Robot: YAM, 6 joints.
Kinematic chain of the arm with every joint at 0, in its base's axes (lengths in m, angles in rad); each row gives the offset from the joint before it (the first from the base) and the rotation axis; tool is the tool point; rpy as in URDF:
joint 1: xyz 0 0 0.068 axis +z
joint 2: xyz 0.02 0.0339 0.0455 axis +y
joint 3: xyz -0.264 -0.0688 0 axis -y
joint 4: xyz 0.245 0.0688 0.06 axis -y
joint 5: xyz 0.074 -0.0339 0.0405 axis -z
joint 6: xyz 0.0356 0 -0.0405 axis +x
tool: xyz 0 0 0 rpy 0 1.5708 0
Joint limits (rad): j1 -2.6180..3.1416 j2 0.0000..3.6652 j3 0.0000..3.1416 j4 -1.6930..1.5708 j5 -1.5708..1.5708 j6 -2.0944..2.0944
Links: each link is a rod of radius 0.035 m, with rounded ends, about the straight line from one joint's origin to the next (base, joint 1, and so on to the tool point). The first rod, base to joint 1, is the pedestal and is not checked.
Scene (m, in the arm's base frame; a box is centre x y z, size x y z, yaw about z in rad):
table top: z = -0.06
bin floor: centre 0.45 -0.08 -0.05 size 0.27 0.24 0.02 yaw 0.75
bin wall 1: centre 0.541 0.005 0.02 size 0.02 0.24 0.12 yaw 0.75
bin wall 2: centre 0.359 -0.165 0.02 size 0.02 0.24 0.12 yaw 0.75
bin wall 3: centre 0.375 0 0.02 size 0.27 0.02 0.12 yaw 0.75
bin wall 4: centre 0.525 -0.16 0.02 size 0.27 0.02 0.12 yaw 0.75
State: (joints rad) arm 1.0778 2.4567 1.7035 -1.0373 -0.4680 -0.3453
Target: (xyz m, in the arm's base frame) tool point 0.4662 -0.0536 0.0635
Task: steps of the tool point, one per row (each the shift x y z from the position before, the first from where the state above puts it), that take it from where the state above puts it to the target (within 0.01 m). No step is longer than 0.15 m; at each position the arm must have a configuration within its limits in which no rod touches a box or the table.
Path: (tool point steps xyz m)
1: 0.0956 -0.0462 0.0258
2: 0.0822 -0.0716 0.0275
3: 0.0616 -0.0927 0.0288
4: 0.0356 -0.1074 0.0302
5: 0.0060 -0.1143 0.0314
6: 0.0000 0.0000 -0.1337

